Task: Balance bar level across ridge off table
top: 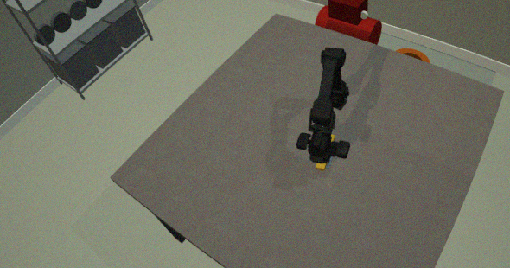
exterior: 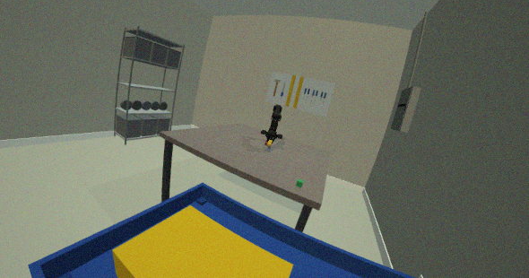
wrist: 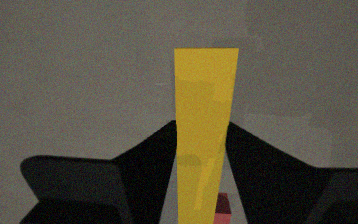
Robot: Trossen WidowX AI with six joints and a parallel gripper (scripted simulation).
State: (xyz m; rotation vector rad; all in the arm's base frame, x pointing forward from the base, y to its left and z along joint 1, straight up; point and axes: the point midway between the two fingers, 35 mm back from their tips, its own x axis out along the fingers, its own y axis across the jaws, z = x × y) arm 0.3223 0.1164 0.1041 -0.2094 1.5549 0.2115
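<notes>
Right now my gripper tip is 3 cm past the yellow bar and 1 cm to the left of it. From my gripper tip the other things lie so: small green cube: 42 cm ahead, 38 cm to the left, 5 cm below; then small red cube: 16 cm behind, 8 cm to the right, 5 cm below.
</notes>
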